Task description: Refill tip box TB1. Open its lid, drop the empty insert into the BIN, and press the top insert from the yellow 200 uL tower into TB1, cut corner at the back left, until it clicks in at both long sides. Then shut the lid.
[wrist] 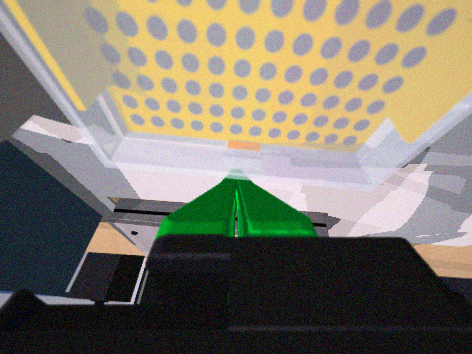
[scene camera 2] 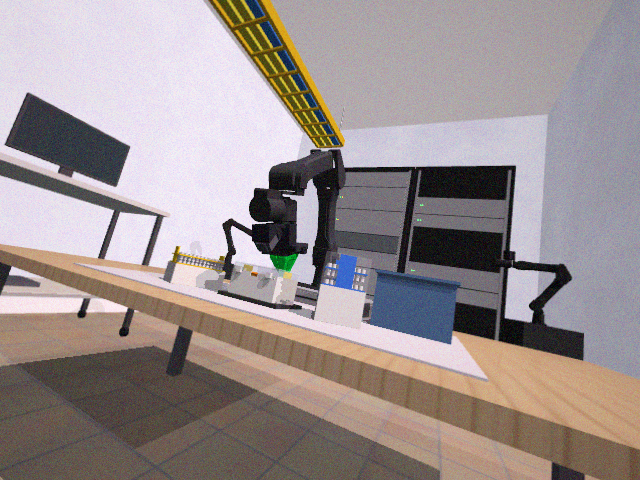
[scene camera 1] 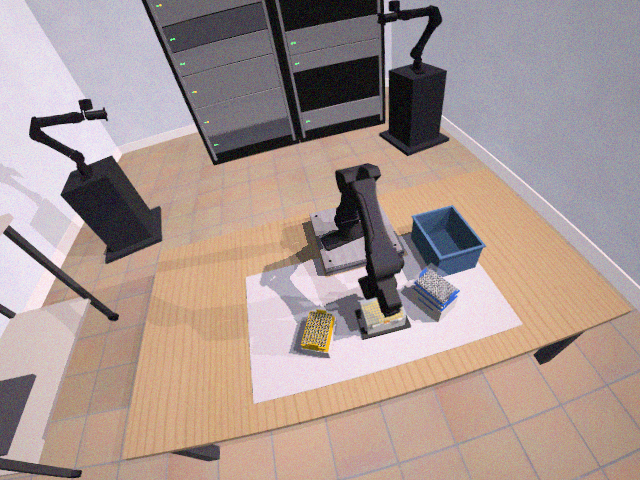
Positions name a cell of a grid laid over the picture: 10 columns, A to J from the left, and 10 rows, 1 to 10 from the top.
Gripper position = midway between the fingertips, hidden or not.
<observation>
My gripper (scene camera 2: E6) is shut, with nothing in its grasp. Also in view: a 200 uL tower (scene camera 2: F6). Further things: a clear lid (wrist: H3).
The 200 uL tower also shows in the wrist view (wrist: A3) and in scene camera 1 (scene camera 1: G7). My gripper also shows in the wrist view (wrist: F6).
</observation>
